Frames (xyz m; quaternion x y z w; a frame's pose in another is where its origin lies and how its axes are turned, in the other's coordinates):
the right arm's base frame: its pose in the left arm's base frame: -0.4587 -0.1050 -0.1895 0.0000 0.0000 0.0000 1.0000
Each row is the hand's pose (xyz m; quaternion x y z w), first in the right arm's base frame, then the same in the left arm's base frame.
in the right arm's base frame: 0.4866 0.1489 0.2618 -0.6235 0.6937 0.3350 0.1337
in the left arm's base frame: 0.0279 0.0439 0.0723 -0.6235 0.6937 0.3350 0.1337
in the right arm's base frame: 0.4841 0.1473 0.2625 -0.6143 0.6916 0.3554 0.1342
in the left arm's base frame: 0.0254 0.0423 0.0730 -0.6143 0.6916 0.3554 0.1342
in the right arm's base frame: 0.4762 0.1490 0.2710 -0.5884 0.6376 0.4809 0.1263
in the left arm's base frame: 0.0175 0.0440 0.0815 -0.5884 0.6376 0.4809 0.1263
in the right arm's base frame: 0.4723 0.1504 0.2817 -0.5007 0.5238 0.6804 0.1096
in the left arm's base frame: 0.0136 0.0454 0.0922 -0.5007 0.5238 0.6804 0.1096
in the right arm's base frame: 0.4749 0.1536 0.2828 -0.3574 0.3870 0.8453 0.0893
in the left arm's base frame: 0.0162 0.0486 0.0933 -0.3574 0.3870 0.8453 0.0893
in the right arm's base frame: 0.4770 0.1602 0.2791 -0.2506 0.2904 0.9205 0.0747
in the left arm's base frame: 0.0183 0.0552 0.0896 -0.2506 0.2904 0.9205 0.0747
